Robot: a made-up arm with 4 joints. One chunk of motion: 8 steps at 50 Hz.
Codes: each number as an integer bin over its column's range. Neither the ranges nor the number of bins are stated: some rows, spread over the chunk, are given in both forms.
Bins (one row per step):
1: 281 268 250 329 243 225
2: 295 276 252 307 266 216
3: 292 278 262 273 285 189
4: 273 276 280 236 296 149
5: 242 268 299 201 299 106
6: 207 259 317 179 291 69
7: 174 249 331 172 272 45
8: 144 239 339 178 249 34
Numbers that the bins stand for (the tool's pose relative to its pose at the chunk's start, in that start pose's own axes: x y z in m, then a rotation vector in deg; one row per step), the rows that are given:
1: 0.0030 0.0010 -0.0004 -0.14 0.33 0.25
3: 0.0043 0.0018 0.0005 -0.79 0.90 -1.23
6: -0.0057 0.0003 0.0048 -1.90 0.99 -6.16
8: -0.0131 -0.0013 0.0065 -1.91 0.41 -7.60
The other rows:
2: 0.0046 0.0016 -0.0003 -0.40 0.64 -0.12
4: 0.0021 0.0016 0.0019 -1.23 1.05 -2.88
5: -0.0016 0.0010 0.0034 -1.64 1.10 -4.64
7: -0.0096 -0.0005 0.0059 -1.98 0.73 -7.15

